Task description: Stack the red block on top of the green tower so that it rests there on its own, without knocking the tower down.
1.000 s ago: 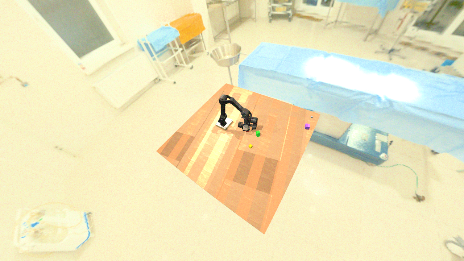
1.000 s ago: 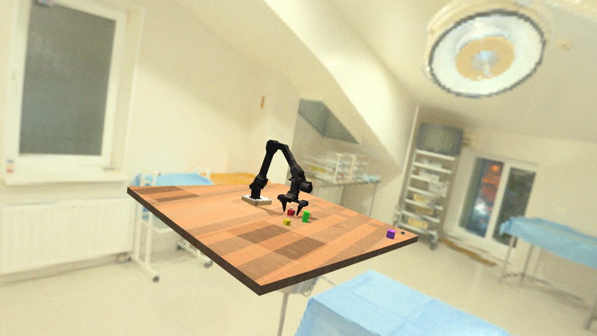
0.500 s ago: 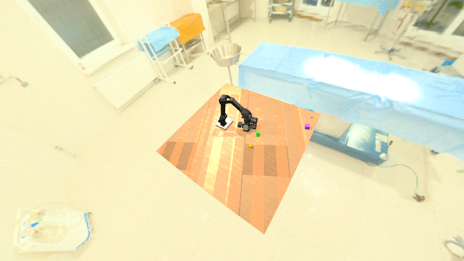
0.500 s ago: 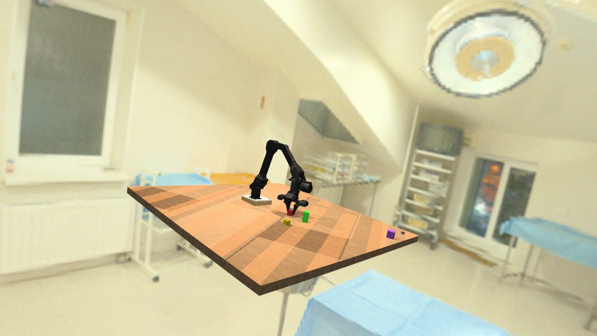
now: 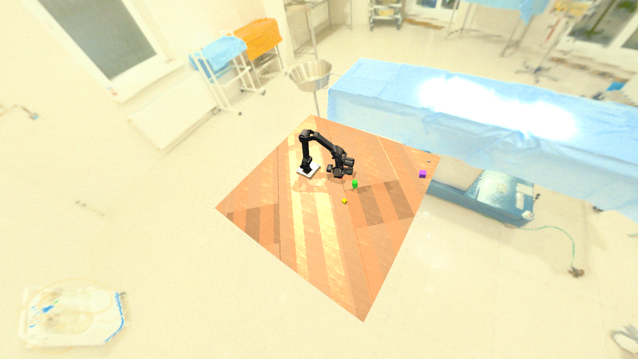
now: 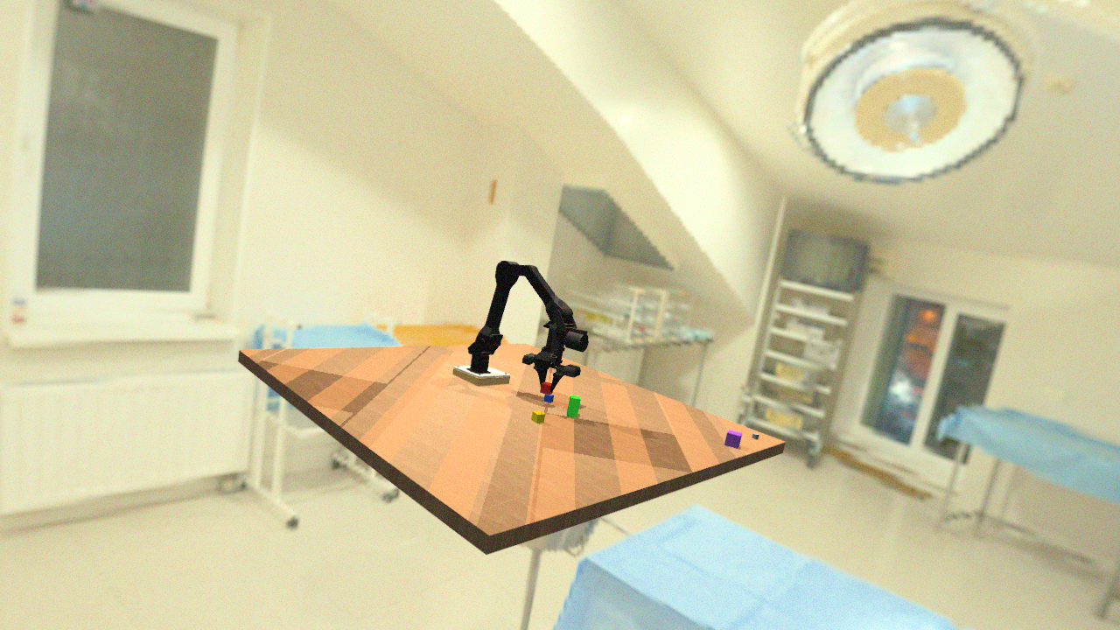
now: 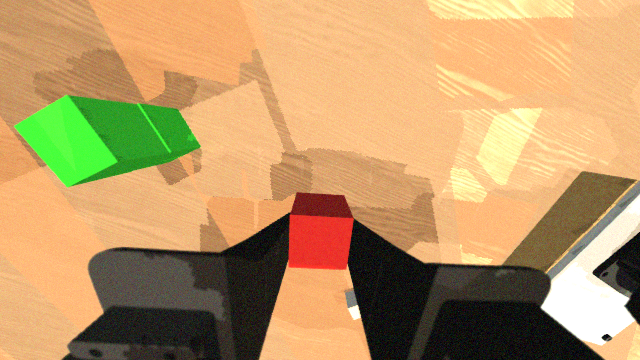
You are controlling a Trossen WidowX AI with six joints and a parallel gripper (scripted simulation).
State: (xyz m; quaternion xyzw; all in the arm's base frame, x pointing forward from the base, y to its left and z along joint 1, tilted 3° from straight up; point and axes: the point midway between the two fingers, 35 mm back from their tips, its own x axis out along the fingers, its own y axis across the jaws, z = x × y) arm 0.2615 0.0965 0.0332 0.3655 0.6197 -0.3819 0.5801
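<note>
My gripper tip is 3 cm to the right of the blue block, 3 cm above it and 1 cm past it. Also, from my gripper tip: red block 1 cm above; yellow block 14 cm to the right, 14 cm ahead, 3 cm below; grey-white block 9 cm behind, 8 cm to the left, 3 cm below.
</note>
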